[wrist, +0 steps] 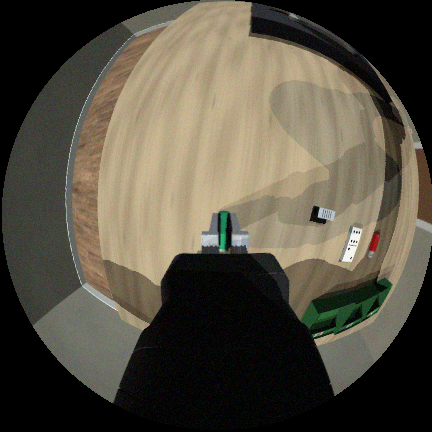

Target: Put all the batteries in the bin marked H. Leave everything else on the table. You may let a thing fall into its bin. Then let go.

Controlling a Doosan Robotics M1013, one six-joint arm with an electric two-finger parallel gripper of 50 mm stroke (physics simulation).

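Places are measured from the arm's base along level axes (x down, y back, z left), in millimetres.
Pixels of known places: gripper, fingertip midpoint: (223, 222).
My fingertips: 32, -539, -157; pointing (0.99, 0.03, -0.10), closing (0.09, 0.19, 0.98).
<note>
Behind a point stands the place of what it marks, as x, y, z.
A green battery (223, 231) @[25, -547, -155] stands out lengthwise between the two fingers, a little below the middle of the wrist view. My gripper (223, 222) @[32, -539, -157] is shut on it, with a finger on each side. A green bin block (345, 309) @[11, -648, 86] with several compartments is at the lower right, partly behind the gripper body. It has small white labels on its near edge, and their letters are too small to read. A red cylinder with a silver end (374, 244) @[28, -528, 98], which looks like a battery or a USB stick, lies on the table above the bins.
A white domino with black dots (351, 244) @[28, -535, 26] lies left of the red cylinder. A small black and light-grey object (322, 214) @[20, -507, -51] lies further up and left. A black base (310, 37) stands at the upper right. Shadows cross the table (190, 125) @[35, -438, -213].
</note>
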